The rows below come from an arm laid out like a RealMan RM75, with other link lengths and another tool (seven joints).
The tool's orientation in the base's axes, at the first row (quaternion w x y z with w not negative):
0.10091, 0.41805, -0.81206, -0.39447
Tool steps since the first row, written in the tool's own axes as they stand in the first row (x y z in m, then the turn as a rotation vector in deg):
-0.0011, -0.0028, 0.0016, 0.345, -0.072, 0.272
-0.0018, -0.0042, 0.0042, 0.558, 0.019, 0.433
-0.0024, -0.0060, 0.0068, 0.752, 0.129, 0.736
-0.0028, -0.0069, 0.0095, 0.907, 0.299, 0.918
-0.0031, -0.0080, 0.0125, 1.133, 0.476, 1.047
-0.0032, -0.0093, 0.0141, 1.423, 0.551, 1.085
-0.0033, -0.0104, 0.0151, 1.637, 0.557, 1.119
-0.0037, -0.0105, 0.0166, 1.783, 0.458, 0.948
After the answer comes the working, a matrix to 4 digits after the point.
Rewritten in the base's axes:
0.0016, 0.0008, -0.0029, -0.309, -0.135, -0.291
0.0016, 0.0023, -0.0056, -0.577, -0.176, -0.368
0.0018, 0.0036, -0.0085, -0.915, -0.117, -0.523
0.0012, 0.0051, -0.0109, -1.204, -0.076, -0.547
0.0006, 0.0066, -0.0136, -1.516, -0.116, -0.543
0.0006, 0.0071, -0.0156, -1.763, -0.289, -0.562
0.0009, 0.0074, -0.0171, -1.918, -0.430, -0.616
0.0004, 0.0085, -0.0181, -1.866, -0.670, -0.597

The tool's axes in the first row as the columns of a matrix, in the base's axes (rounded; the answer above uses it unrounded):
-0.6301, -0.5994, -0.4937
-0.7586, 0.3393, 0.5563
-0.1659, 0.7250, -0.6684

